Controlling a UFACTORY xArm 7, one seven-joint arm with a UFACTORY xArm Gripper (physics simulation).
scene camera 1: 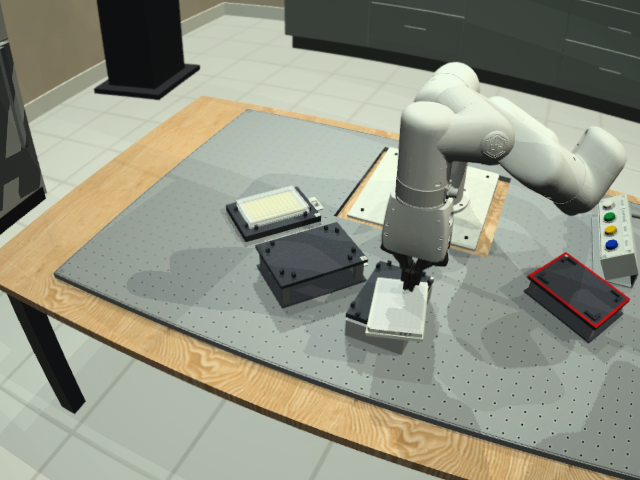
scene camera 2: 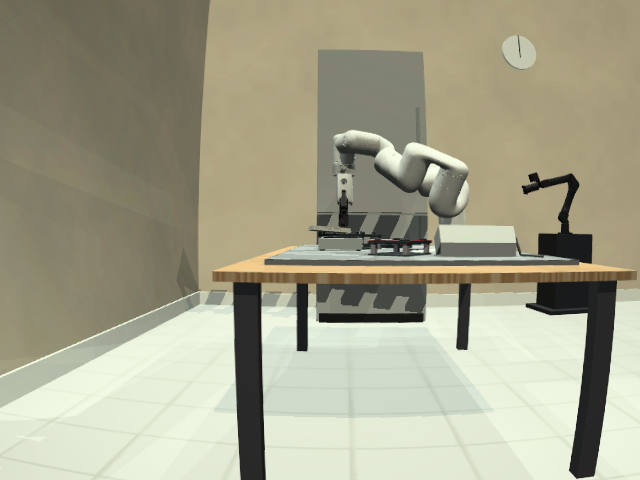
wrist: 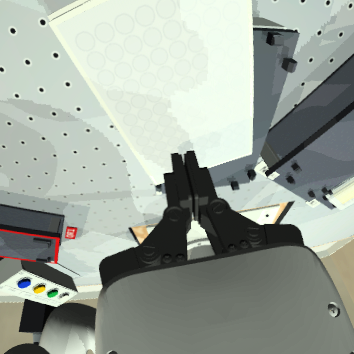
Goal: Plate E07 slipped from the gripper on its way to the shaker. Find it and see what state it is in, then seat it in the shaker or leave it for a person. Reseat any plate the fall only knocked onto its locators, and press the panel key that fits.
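Pixels of known places: gripper, between the fingertips: (scene camera 1: 410,285) (scene camera 2: 343,226) (wrist: 182,165); arm's base, origin of its link: (wrist: 200,249).
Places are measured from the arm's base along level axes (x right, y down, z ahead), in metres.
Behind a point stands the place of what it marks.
Plate E07 (scene camera 1: 397,310) @(x 0.006, y -0.072, z 0.443 m) (scene camera 2: 323,228) @(x -0.038, y -0.067, z 0.451 m) (wrist: 165,75) @(x 0.000, y -0.072, z 0.449 m), pale with round wells, lies askew on the light grey box with a dark top, which looks like the shaker (scene camera 1: 363,301) @(x 0.065, y -0.050, z 0.419 m) (scene camera 2: 340,243) @(x -0.024, y -0.019, z 0.395 m) (wrist: 266,65) @(x 0.064, y -0.050, z 0.435 m). It overhangs the box's front and right side in scene camera 1, and looks slightly tilted in scene camera 2. Its label is not legible. My gripper (scene camera 1: 411,288) @(x -0.001, y -0.073, z 0.384 m) (scene camera 2: 343,225) @(x -0.001, y -0.073, z 0.384 m) (wrist: 182,165) @(x -0.001, y -0.073, z 0.384 m) is shut and empty, its tips at the plate's rear edge; contact is unclear. The key panel (scene camera 1: 617,258) @(x -0.377, y -0.057, z 0.166 m) (scene camera 2: 475,235) @(x -0.425, y -0.052, z 0.068 m) (wrist: 37,296) @(x -0.396, y -0.071, z 0.050 m) has white, green, yellow and blue keys.
A yellow-welled plate (scene camera 1: 273,206) @(x 0.313, y -0.026, z 0.193 m) sits on a low dark base (scene camera 1: 248,233) @(x 0.334, y -0.010, z 0.271 m) at the back left. A raised dark stand (scene camera 1: 310,255) @(x 0.184, y -0.047, z 0.336 m) with locator pegs stands close left of the grey box. A red-rimmed dark stand (scene camera 1: 578,289) @(x -0.299, y -0.035, z 0.256 m) (wrist: 25,242) @(x -0.263, y -0.035, z 0.249 m) is at the right, before the panel.
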